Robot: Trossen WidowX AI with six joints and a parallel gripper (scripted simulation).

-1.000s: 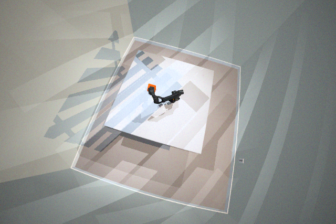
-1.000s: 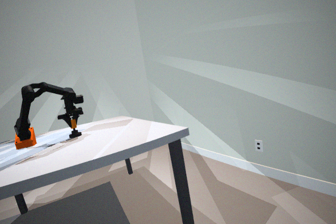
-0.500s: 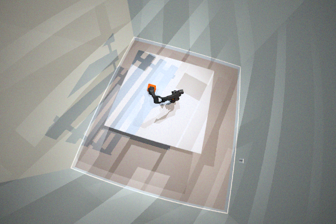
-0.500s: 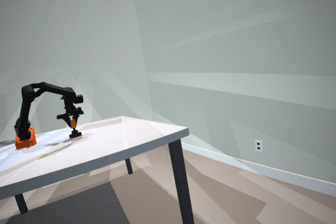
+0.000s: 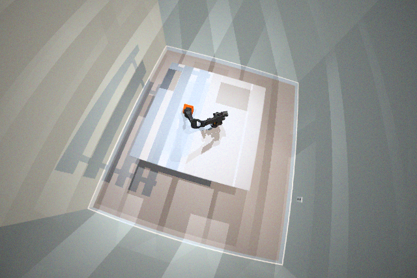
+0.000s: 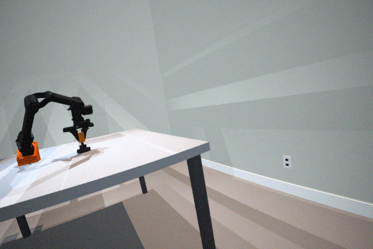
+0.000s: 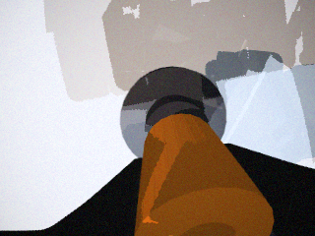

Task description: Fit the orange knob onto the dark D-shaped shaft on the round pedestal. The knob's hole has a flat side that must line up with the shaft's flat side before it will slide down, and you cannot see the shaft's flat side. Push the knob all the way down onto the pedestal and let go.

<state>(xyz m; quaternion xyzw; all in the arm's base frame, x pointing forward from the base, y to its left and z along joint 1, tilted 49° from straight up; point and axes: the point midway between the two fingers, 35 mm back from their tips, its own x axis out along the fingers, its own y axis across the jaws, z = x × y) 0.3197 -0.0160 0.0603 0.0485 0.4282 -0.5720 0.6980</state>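
The orange knob is 2 cm above my gripper tip. Also, from my gripper tip: dark round pedestal: 4 cm below.
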